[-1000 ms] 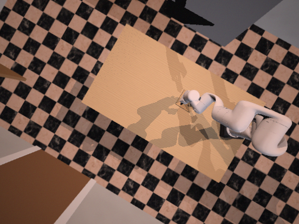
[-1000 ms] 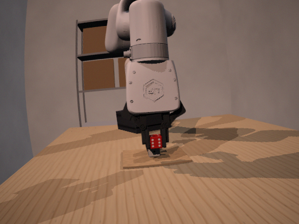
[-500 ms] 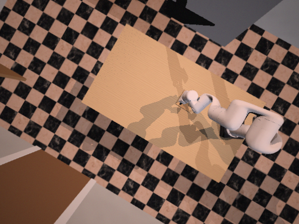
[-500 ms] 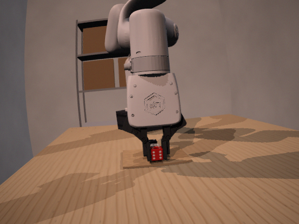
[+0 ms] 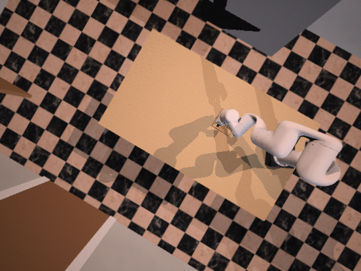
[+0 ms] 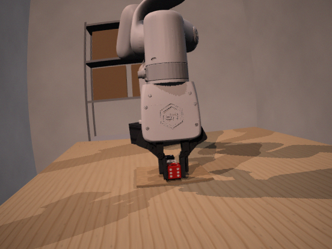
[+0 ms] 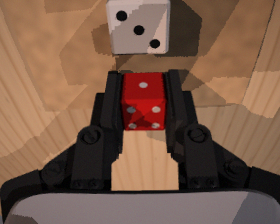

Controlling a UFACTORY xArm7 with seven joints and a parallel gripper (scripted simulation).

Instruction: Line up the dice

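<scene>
My gripper is now 1 cm above the red die. From my hand the other things lie so: white die (5 cm behind, 1 cm below); thin mat (5 cm behind, 3 cm below); black die (10 cm behind, 1 cm to the left, 1 cm below).
</scene>
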